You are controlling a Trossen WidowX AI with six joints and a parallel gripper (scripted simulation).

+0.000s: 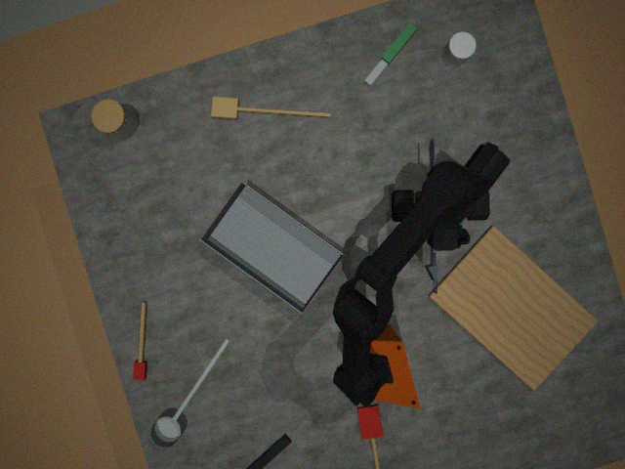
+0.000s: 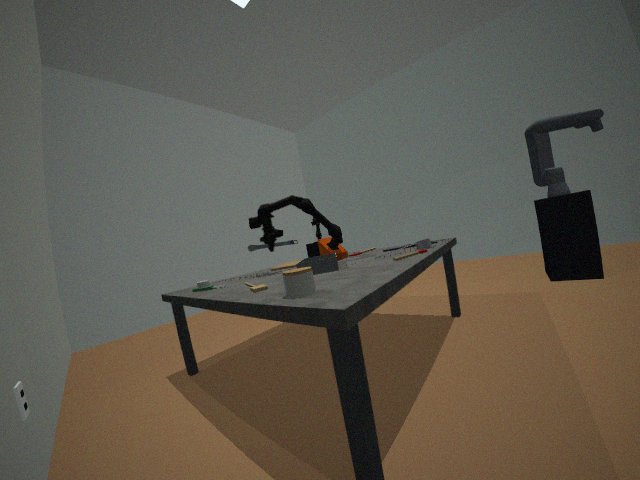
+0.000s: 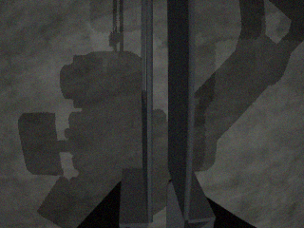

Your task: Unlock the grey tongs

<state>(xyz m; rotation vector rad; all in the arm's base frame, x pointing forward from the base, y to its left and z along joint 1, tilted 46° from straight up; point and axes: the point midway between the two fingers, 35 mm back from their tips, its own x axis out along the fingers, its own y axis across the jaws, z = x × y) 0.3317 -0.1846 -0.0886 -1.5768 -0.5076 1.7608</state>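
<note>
Now: the wooden board 300 mm behind my gripper tip, 180 mm to the right of it and 120 mm below it. Also, from my gripper tip: roasting tin: 360 mm to the left, 100 mm below; green-handled tool: 390 mm ahead, 120 mm below, 40 mm to the right; white cylinder: 360 mm ahead, 210 mm to the right, 110 mm below.
</note>
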